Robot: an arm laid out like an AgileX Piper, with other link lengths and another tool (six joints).
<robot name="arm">
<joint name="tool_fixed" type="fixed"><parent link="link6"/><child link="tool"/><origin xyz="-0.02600 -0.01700 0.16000" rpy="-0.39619 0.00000 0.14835"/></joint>
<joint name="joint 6" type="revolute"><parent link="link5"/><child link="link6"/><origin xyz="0.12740 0.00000 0.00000" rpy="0.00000 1.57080 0.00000"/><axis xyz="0 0 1"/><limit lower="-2.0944" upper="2.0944"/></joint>
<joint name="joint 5" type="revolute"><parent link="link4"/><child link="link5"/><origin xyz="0.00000 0.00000 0.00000" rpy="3.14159 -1.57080 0.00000"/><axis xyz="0 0 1"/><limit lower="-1.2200" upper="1.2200"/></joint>
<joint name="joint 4" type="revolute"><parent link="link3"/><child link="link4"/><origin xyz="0.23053 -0.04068 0.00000" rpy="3.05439 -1.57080 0.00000"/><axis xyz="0 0 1"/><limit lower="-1.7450" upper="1.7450"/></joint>
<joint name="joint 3" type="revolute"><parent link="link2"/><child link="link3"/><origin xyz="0.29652 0.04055 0.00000" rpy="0.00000 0.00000 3.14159"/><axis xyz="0 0 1"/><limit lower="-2.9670" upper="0.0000"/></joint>
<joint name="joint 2" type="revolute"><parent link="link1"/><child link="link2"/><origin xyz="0.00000 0.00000 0.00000" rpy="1.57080 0.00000 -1.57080"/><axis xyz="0 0 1"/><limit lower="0.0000" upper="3.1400"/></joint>
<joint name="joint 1" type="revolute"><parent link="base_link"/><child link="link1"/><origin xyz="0.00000 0.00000 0.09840" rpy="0.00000 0.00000 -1.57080"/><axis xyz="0 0 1"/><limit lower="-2.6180" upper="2.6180"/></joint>
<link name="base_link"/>
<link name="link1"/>
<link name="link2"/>
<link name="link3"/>
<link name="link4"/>
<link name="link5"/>
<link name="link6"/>
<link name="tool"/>
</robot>
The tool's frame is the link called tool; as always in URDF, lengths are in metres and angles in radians.
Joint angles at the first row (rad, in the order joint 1, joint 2, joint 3, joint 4, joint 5, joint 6):
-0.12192 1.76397 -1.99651 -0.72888 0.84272 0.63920
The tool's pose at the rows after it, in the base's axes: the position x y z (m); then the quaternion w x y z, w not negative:
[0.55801 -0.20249 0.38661 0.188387 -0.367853 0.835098 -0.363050]
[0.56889 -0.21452 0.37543 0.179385 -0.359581 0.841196 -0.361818]
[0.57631 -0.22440 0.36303 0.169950 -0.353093 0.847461 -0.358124]
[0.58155 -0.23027 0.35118 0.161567 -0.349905 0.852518 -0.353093]
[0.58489 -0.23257 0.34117 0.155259 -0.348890 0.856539 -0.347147]
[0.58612 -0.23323 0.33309 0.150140 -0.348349 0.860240 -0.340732]
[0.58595 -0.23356 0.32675 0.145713 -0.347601 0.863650 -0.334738]
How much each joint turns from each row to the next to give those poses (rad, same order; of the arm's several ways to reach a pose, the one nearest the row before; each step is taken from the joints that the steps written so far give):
-0.01320 0.07524 -0.07787 -0.00665 0.01745 0.00142
-0.01310 0.06064 -0.05927 -0.00300 0.01571 0.00092
-0.01082 0.04729 -0.04190 0.00020 0.01573 0.00033
-0.00585 0.03389 -0.02568 0.00232 0.01302 -0.00059
-0.00166 0.02154 -0.01332 0.00469 0.01104 -0.00062
-0.00005 0.01173 -0.00488 0.00628 0.01116 -0.00063
-0.00001 0.00619 -0.00119 0.00638 0.01109 -0.00082

